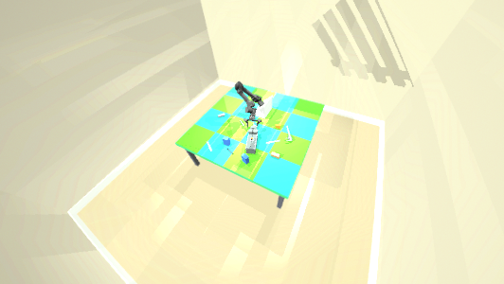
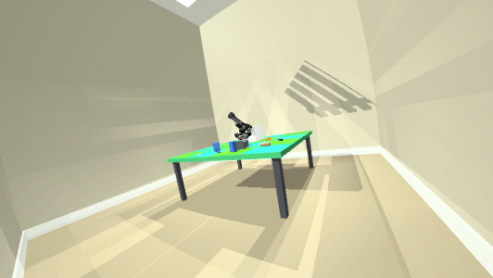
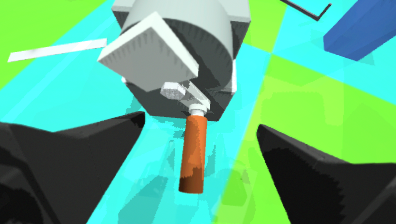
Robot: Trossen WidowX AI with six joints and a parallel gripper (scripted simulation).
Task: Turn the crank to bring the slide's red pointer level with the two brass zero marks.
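The crank handle lies 20 mm behind my gripper tip. The rest, counted from my gripper tip: red pointer 140 mm ahead, 80 mm to the left, 20 mm above; orange piece 220 mm to the left, 190 mm behind, 40 mm below; black L-shaped key 320 mm ahead, 90 mm to the right, 50 mm below.
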